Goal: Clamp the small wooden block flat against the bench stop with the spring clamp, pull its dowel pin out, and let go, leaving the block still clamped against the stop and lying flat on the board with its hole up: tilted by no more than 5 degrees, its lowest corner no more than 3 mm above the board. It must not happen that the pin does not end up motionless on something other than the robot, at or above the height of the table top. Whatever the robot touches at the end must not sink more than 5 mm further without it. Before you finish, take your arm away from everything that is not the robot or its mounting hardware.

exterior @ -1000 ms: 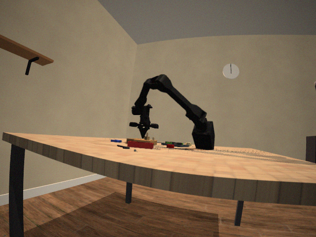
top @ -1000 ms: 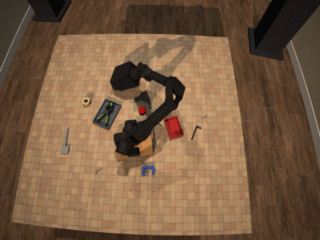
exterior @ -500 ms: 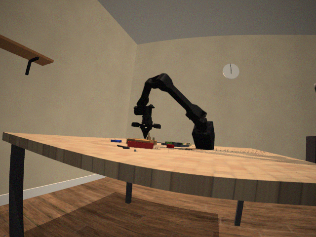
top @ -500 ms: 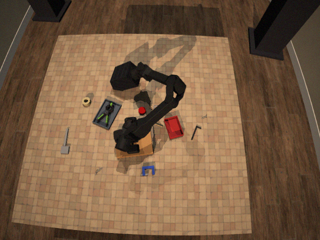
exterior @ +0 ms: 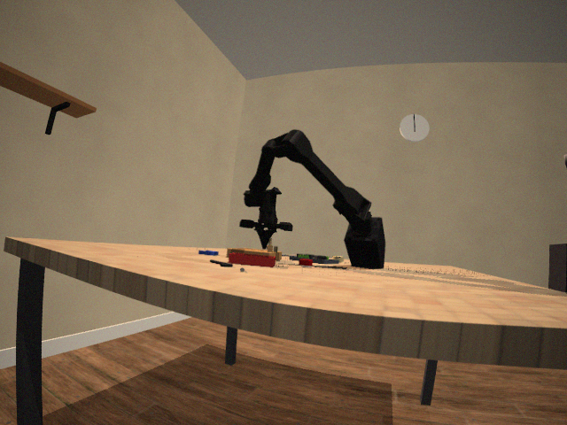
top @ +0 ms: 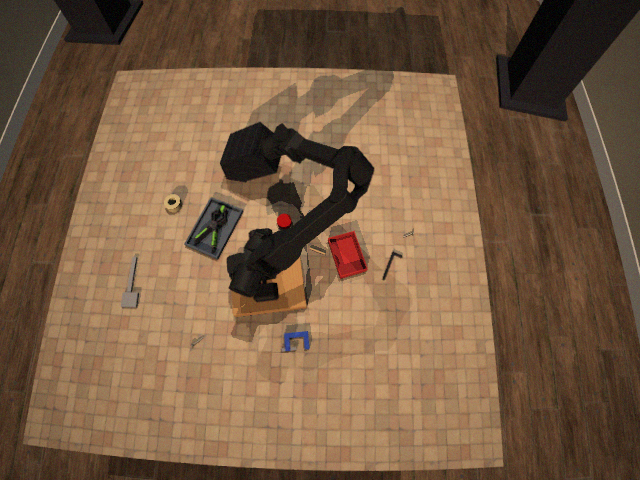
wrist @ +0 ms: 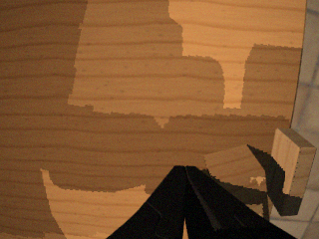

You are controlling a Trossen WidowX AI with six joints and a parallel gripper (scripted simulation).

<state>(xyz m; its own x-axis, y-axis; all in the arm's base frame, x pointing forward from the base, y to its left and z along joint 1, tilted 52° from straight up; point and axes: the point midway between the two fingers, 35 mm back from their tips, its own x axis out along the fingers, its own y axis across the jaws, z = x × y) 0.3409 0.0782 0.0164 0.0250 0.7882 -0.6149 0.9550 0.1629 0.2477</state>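
Now: hand 30 mm past the small wooden block and 30 mm above it. Round my hand: dowel pin 30 mm behind, 20 mm below, 10 mm to the left; then wooden board 60 mm below, 30 mm ahead, 10 mm to the left; then red knob 170 mm behind, 60 mm below, 10 mm to the left.
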